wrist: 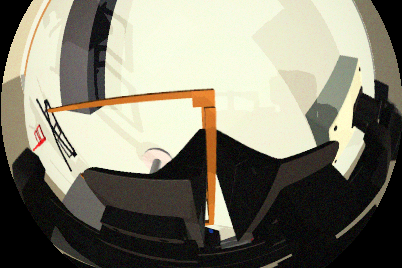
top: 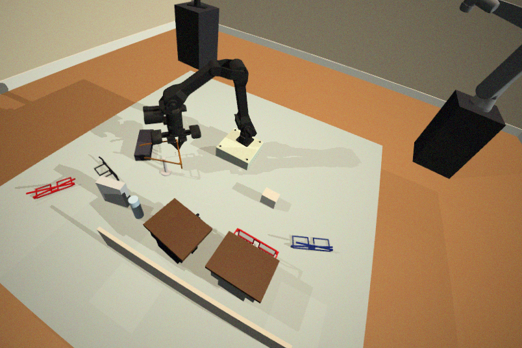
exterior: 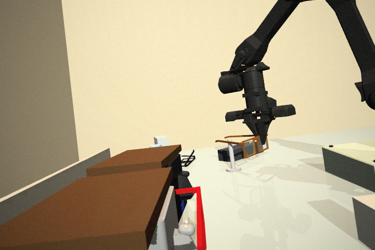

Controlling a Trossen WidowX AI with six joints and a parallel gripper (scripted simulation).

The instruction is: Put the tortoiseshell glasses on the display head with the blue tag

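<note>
My gripper tip is now 90 mm short of the white peg stand, 20 mm to the right of it and 30 mm above it. Round my gripper tip: small cube 50 mm behind, 430 mm to the left, 30 mm below; then low wall 370 mm ahead, 390 mm to the left; then dark case 50 mm ahead, 160 mm to the right, 40 mm below.
</note>
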